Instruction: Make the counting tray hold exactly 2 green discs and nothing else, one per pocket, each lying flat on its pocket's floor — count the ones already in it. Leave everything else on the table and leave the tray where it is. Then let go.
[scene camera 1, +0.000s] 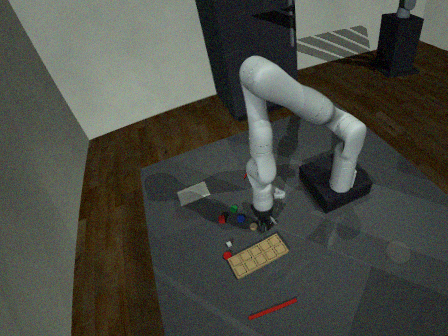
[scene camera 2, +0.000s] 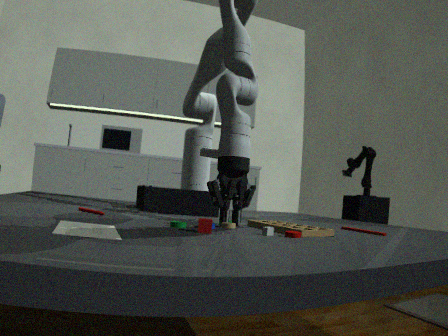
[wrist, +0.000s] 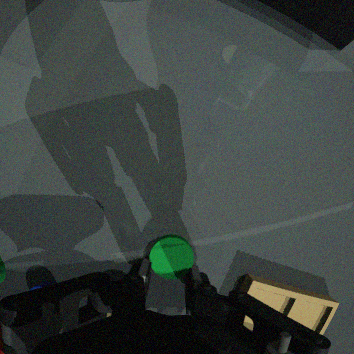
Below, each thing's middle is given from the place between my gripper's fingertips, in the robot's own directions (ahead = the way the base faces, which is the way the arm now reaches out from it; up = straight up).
Labels:
Right now the tan counting tray (scene camera 1: 272, 248) is 130 mm to the left of my hand, 50 mm ahead of it and 10 mm above it. Round my hand: white card (scene camera 2: 64, 227): 300 mm ahead, 270 mm to the right.

